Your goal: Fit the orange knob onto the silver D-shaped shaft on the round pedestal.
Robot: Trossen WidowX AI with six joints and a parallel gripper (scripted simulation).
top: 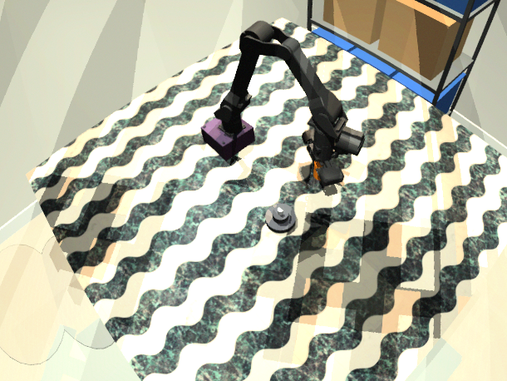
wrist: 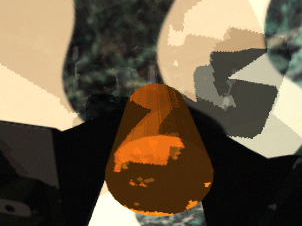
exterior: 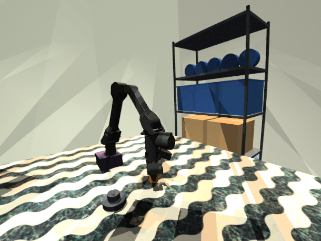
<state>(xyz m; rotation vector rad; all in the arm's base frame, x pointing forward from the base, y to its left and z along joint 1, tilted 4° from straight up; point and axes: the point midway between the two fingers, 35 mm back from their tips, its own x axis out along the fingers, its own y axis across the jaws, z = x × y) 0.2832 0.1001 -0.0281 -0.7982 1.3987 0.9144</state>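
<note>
The round grey pedestal lies 30 mm ahead of my gripper tip, 190 mm to the right of it and 20 mm above it. Round my gripper tip: orange knob 30 mm above.
</note>
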